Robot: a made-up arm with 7 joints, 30 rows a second.
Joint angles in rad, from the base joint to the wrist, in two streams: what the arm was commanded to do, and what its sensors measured. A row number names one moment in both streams.
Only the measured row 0 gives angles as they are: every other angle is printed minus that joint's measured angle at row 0.
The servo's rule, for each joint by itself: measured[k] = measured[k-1] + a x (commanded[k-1-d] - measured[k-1]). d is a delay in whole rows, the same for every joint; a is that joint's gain. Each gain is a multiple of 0.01, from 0.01 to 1. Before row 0 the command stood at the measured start. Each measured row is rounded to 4 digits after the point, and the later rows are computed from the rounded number. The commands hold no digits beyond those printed.
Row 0, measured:
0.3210, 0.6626, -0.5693, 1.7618, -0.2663, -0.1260, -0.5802
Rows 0 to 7, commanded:
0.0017, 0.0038, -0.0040, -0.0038, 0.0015, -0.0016, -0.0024
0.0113, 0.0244, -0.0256, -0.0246, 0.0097, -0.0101, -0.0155
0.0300, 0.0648, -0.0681, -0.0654, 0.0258, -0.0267, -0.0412
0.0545, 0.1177, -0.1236, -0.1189, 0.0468, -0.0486, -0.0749
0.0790, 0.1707, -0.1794, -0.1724, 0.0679, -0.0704, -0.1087
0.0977, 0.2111, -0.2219, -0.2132, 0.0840, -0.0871, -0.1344
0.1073, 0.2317, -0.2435, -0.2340, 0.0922, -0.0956, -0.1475
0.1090, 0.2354, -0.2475, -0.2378, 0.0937, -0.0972, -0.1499
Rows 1 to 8, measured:
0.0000, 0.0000, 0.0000, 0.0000, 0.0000, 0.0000, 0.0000
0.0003, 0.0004, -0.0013, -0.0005, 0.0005, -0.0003, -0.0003
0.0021, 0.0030, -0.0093, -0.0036, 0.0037, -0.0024, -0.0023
0.0066, 0.0098, -0.0287, -0.0116, 0.0114, -0.0075, -0.0074
0.0143, 0.0217, -0.0600, -0.0255, 0.0238, -0.0161, -0.0162
0.0247, 0.0381, -0.0994, -0.0446, 0.0392, -0.0275, -0.0282
0.0364, 0.0571, -0.1398, -0.0665, 0.0549, -0.0400, -0.0420
0.0477, 0.0763, -0.1740, -0.0883, 0.0680, -0.0517, -0.0557
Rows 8 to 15, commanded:
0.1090, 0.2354, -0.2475, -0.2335, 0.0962, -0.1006, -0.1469
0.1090, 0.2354, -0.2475, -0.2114, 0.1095, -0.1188, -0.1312
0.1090, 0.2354, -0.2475, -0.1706, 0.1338, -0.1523, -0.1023
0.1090, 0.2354, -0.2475, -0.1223, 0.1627, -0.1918, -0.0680
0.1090, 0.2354, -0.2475, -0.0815, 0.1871, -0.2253, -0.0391
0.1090, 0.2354, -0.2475, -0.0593, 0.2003, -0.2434, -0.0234
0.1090, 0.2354, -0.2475, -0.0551, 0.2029, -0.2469, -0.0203
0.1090, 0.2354, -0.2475, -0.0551, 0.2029, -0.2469, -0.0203
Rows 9 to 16, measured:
0.0575, 0.0938, -0.1983, -0.1077, 0.0770, -0.0613, -0.0679
0.0657, 0.1094, -0.2145, -0.1241, 0.0837, -0.0696, -0.0782
0.0726, 0.1233, -0.2254, -0.1354, 0.0927, -0.0799, -0.0851
0.0784, 0.1356, -0.2327, -0.1400, 0.1071, -0.0951, -0.0873
0.0833, 0.1466, -0.2376, -0.1377, 0.1266, -0.1154, -0.0848
0.0874, 0.1564, -0.2409, -0.1304, 0.1478, -0.1385, -0.0789
0.0909, 0.1651, -0.2431, -0.1212, 0.1662, -0.1605, -0.0717
0.0938, 0.1728, -0.2446, -0.1126, 0.1790, -0.1786, -0.0650

